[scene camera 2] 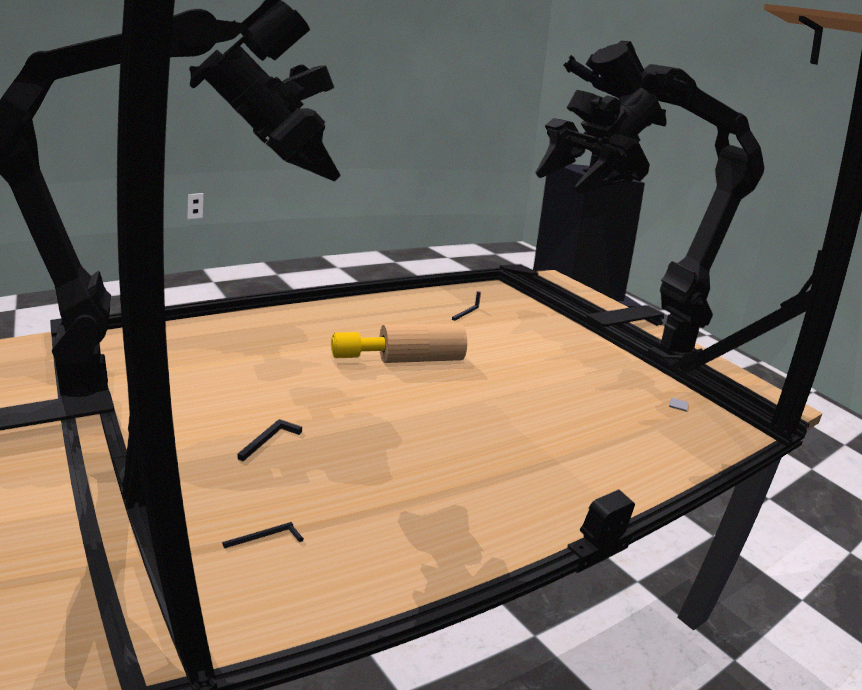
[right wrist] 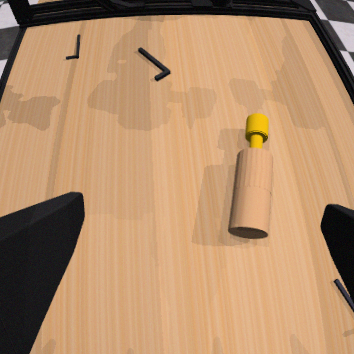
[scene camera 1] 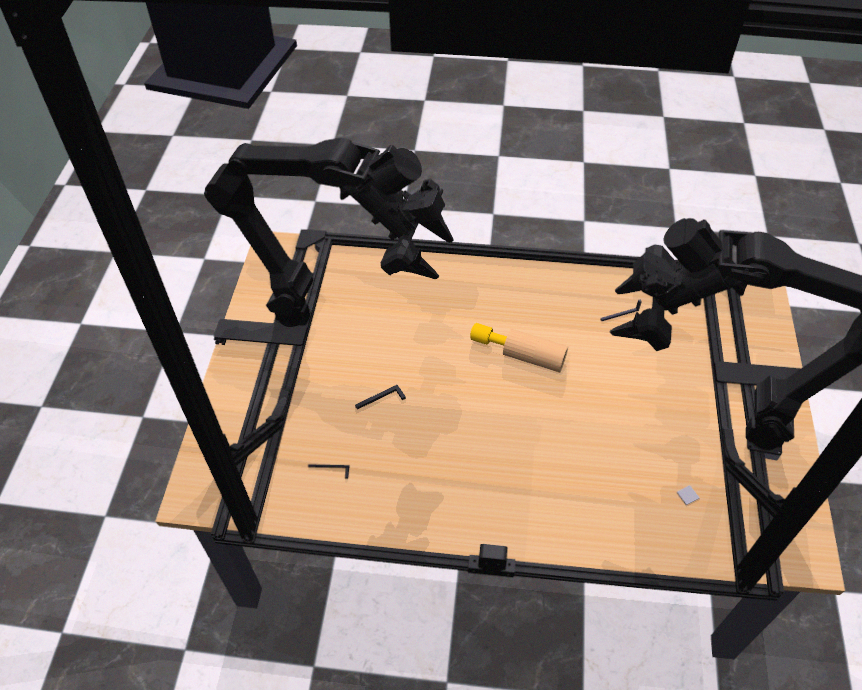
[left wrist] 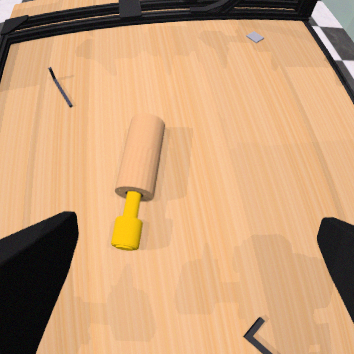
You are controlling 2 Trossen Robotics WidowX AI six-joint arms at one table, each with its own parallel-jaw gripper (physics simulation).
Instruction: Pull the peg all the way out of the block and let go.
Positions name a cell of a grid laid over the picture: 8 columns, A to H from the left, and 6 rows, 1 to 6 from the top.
Labels:
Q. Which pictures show the wooden cylinder block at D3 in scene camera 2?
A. Scene camera 2, the right wrist view, scene camera 1 and the left wrist view: all of them.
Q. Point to a wooden cylinder block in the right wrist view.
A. At F4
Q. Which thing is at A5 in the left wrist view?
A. The left gripper.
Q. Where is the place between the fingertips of the right gripper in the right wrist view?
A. E4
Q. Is the left gripper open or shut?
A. Open.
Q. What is the left gripper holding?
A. Nothing.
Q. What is the right gripper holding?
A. Nothing.

